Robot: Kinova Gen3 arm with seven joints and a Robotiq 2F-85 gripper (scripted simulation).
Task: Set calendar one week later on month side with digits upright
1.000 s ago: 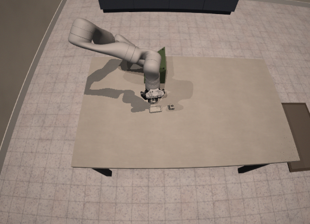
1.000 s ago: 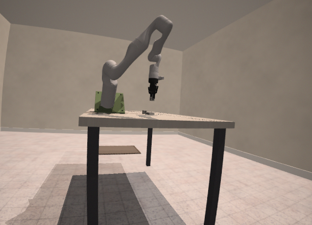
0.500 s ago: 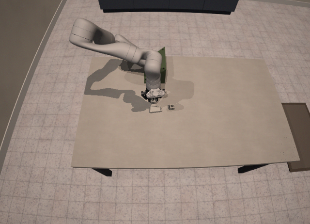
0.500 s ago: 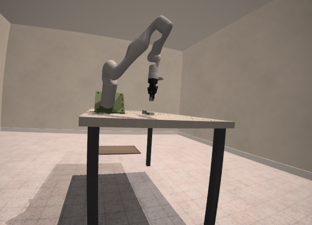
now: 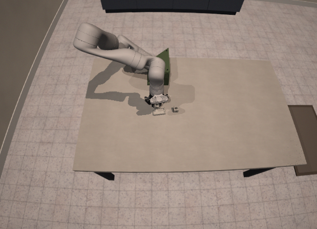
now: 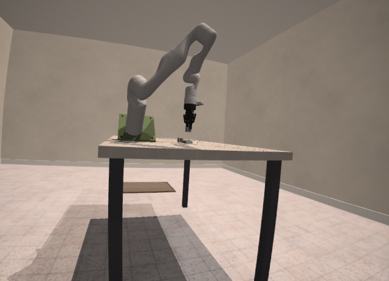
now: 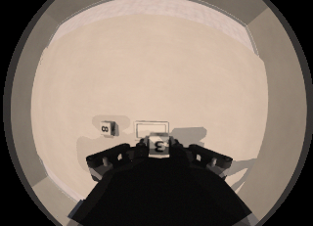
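The white tray lies 90 mm below my hand and 20 mm to the left of it.
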